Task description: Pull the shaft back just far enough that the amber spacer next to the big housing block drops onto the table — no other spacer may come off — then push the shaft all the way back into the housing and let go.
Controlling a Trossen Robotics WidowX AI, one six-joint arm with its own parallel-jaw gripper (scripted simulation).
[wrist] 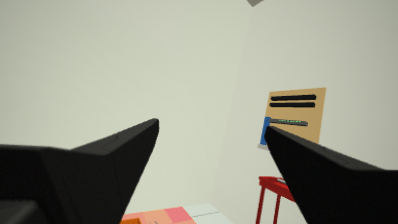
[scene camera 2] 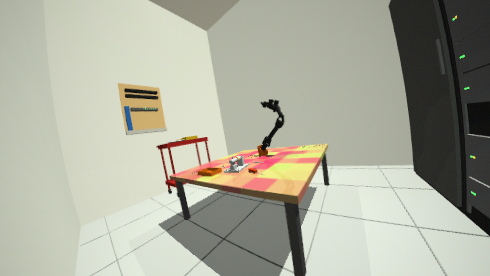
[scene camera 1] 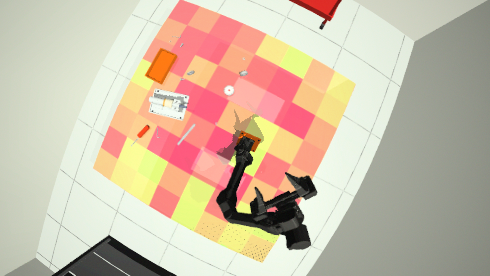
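Note:
Open and holding nothing, the gripper (scene camera 1: 270, 180) can also be seen in the wrist view (wrist: 212, 127).

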